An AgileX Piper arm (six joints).
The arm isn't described. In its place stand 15 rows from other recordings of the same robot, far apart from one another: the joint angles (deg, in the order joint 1, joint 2, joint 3, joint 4, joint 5, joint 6), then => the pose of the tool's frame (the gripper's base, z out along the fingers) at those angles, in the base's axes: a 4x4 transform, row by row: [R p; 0 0 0 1], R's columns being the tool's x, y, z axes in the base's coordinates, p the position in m.
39.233, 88.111, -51.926, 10.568, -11.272, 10.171 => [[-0.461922 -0.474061 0.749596 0.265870], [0.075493 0.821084 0.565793 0.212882], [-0.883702 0.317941 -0.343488 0.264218], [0 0 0 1]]
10.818, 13.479, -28.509, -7.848, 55.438, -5.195 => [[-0.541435 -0.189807 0.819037 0.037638], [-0.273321 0.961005 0.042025 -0.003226], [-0.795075 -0.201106 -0.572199 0.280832], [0 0 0 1]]
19.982, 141.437, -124.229, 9.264, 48.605, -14.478 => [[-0.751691 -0.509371 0.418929 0.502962], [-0.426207 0.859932 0.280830 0.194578], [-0.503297 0.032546 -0.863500 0.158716], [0 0 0 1]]
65.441, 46.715, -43.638, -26.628, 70.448, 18.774 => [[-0.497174 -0.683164 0.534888 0.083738], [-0.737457 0.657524 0.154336 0.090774], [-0.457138 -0.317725 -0.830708 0.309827], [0 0 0 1]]
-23.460, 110.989, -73.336, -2.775, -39.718, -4.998 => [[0.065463 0.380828 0.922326 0.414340], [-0.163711 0.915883 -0.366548 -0.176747], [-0.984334 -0.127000 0.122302 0.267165], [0 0 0 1]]
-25.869, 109.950, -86.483, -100.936, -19.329, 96.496 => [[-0.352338 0.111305 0.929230 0.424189], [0.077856 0.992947 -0.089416 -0.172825], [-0.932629 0.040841 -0.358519 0.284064], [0 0 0 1]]
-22.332, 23.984, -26.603, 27.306, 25.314, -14.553 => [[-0.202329 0.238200 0.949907 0.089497], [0.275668 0.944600 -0.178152 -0.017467], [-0.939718 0.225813 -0.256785 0.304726], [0 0 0 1]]
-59.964, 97.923, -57.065, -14.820, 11.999, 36.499 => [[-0.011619 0.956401 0.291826 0.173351], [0.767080 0.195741 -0.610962 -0.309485], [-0.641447 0.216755 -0.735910 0.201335], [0 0 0 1]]
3.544, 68.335, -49.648, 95.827, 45.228, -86.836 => [[-0.280369 -0.700439 0.656338 0.239842], [0.122946 0.651926 0.748249 0.079246], [-0.951986 0.290480 -0.096663 0.352925], [0 0 0 1]]
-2.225, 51.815, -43.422, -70.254, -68.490, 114.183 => [[-0.410538 -0.810212 0.418348 0.145372], [0.465864 0.208029 0.860055 0.074096], [-0.783855 0.547979 0.292045 0.402511], [0 0 0 1]]
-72.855, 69.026, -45.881, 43.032, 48.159, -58.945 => [[-0.558420 0.548146 0.622658 0.109753], [0.482461 0.825190 -0.293755 -0.198825], [-0.674832 0.136370 -0.725262 0.277301], [0 0 0 1]]
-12.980, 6.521, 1.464, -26.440, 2.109, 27.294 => [[-0.079189 0.241720 0.967109 0.064002], [0.033823 0.970249 -0.239735 -0.016283], [-0.996286 0.013727 -0.085008 0.194583], [0 0 0 1]]
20.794, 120.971, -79.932, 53.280, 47.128, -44.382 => [[-0.854146 -0.515990 0.064713 0.374339], [-0.354775 0.669168 0.652954 0.199336], [-0.380222 0.534760 -0.754628 0.146834], [0 0 0 1]]
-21.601, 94.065, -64.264, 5.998, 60.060, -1.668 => [[-0.917233 0.380347 0.118409 0.285409], [0.388109 0.920229 0.050505 -0.104145], [-0.089754 0.092280 -0.991680 0.226471], [0 0 0 1]]
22.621, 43.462, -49.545, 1.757, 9.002, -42.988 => [[0.281742 -0.270387 0.920604 0.142334], [-0.596927 0.701790 0.388804 0.059782], [-0.751199 -0.659076 0.036322 0.418352], [0 0 0 1]]
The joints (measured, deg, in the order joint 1, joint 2, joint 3, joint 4, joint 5, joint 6), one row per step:
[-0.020, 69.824, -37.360, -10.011, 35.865, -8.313]
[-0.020, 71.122, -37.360, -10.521, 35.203, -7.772]
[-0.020, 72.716, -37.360, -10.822, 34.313, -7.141]
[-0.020, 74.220, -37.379, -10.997, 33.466, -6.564]
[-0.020, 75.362, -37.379, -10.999, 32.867, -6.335]
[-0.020, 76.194, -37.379, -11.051, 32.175, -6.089]
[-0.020, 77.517, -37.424, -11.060, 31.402, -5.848]
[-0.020, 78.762, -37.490, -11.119, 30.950, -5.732]
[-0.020, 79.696, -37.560, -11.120, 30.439, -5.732]
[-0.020, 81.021, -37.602, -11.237, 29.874, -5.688]
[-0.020, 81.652, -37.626, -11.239, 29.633, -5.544]
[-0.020, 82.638, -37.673, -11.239, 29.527, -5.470]
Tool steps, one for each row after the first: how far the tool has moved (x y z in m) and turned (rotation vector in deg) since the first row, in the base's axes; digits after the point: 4 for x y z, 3 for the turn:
[0.0032, -0.0003, -0.0043, -0.152, 0.591, -0.136]
[0.0071, -0.0004, -0.0097, -0.055, 1.244, -0.406]
[0.0108, -0.0003, -0.0149, 0.127, 1.837, -0.694]
[0.0133, -0.0002, -0.0190, 0.281, 2.368, -0.801]
[0.0155, 0.0000, -0.0219, 0.413, 2.496, -0.882]
[0.0186, 0.0002, -0.0265, 0.586, 2.992, -0.972]
[0.0211, 0.0002, -0.0310, 0.629, 3.716, -0.975]
[0.0232, 0.0004, -0.0342, 0.682, 4.080, -0.895]
[0.0257, 0.0004, -0.0391, 0.663, 4.805, -0.782]
[0.0268, 0.0005, -0.0415, 0.747, 5.161, -0.876]
[0.0282, 0.0005, -0.0454, 0.783, 5.989, -0.932]

